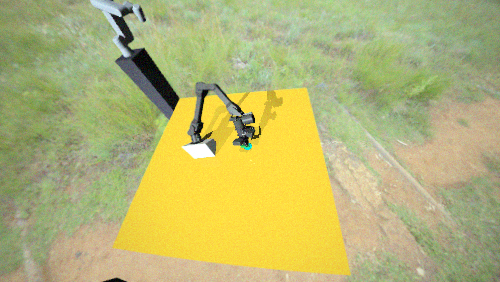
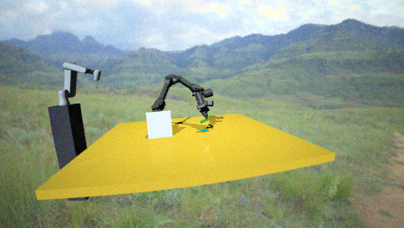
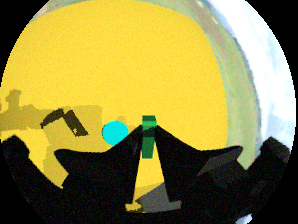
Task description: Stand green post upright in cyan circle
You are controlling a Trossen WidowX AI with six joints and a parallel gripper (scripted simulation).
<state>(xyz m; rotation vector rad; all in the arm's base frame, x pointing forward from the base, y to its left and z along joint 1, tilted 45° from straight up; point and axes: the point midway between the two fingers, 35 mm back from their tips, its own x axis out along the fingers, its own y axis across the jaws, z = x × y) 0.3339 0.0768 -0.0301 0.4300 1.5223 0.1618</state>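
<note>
The cyan circle is 20 mm behind my gripper tip, 50 mm to the left of it and 90 mm below it. Round my gripper tip: green post (20 mm behind, 10 mm below).
</note>
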